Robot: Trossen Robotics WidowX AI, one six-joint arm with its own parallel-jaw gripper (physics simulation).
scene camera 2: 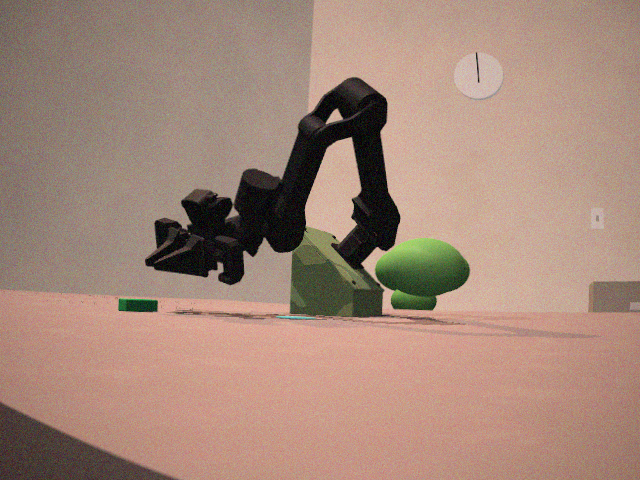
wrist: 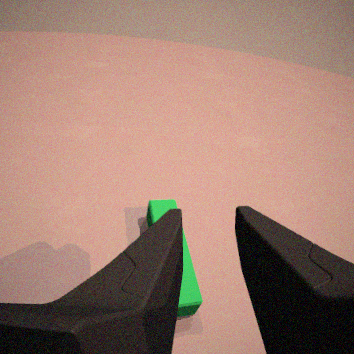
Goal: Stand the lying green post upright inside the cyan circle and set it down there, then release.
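Seen in the pictures: gripper, fingertip midpoint: (scene camera 2: 150,264) (wrist: 208,218); arm's base, link origin: (scene camera 2: 347,257).
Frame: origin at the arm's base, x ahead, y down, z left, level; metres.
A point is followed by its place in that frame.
Observation:
The green post (scene camera 2: 138,305) {x 0.430, y 0.101, z -0.139 m} (wrist: 190,282) {x 0.399, y 0.093, z -0.151 m} lies flat on the table. In the scene view it is at the left, below and a little beyond the fingertips; in the wrist view the left finger covers part of it. My gripper (scene camera 2: 149,261) {x 0.400, y 0.044, z -0.147 m} (wrist: 208,218) {x 0.400, y 0.044, z -0.147 m} is open by a moderate gap, with nothing between its fingers, and hangs above the table, apart from the post. The cyan circle (scene camera 2: 295,317) {x 0.252, y 0.109, z 0.013 m} shows as a thin sliver on the table in front of the arm's base, to the right of the post. It does not show in the wrist view.
The faceted olive-green base block (scene camera 2: 330,289) {x 0.118, y 0.064, z 0.014 m} stands under the arm. A large green rounded object (scene camera 2: 422,267) stands to its right, above a smaller green one (scene camera 2: 413,300). The pink table (scene camera 2: 361,392) {x 0.764, y 0.110, z 0.279 m} (wrist: 200,115) {x 0.577, y 0.110, z -0.216 m} has its far edge across the upper wrist view.

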